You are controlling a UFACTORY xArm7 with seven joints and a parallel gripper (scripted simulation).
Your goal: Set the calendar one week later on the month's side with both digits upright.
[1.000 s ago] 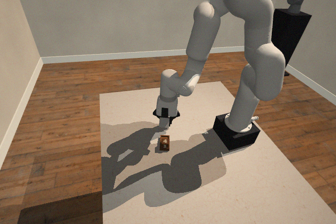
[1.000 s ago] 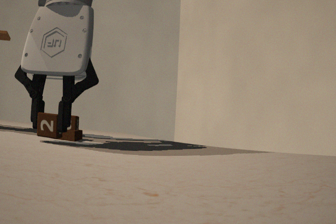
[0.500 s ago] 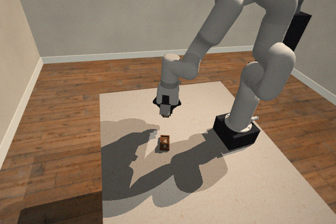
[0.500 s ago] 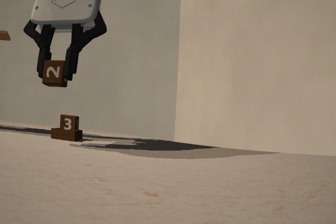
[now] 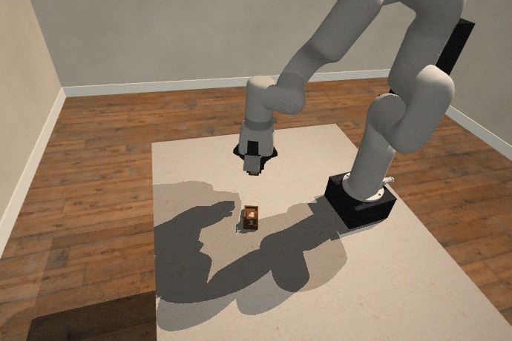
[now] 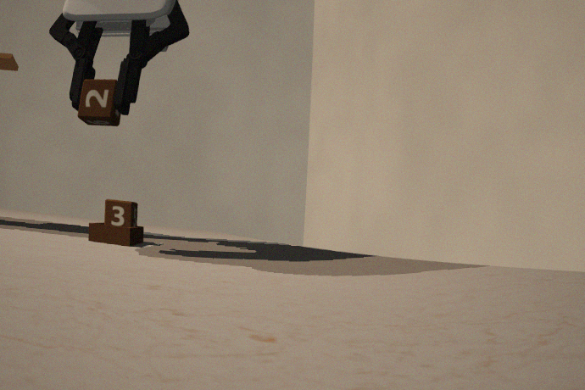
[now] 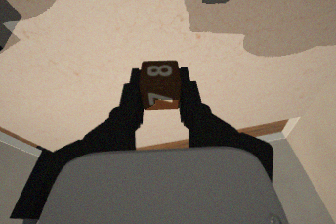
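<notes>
Now: hand 120 mm above the brown calendar tray, 100 mm to the right of it and 30 mm short of it.
</notes>
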